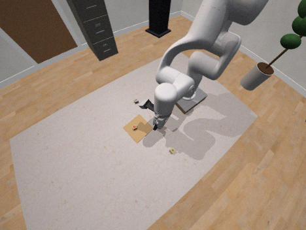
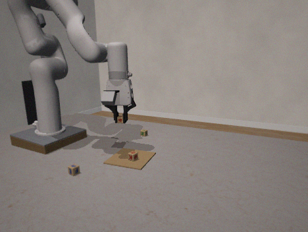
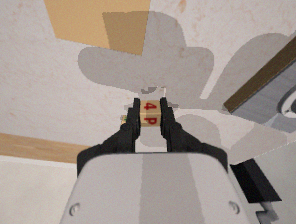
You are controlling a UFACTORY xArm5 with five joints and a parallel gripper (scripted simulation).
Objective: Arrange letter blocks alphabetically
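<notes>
My gripper is now 8 cm short of the tan mat, 11 cm to the left of it and 12 cm above it. The rest, counted from my hand: blue-lettered block (5 cm behind, 26 cm to the right, 11 cm below).
</notes>
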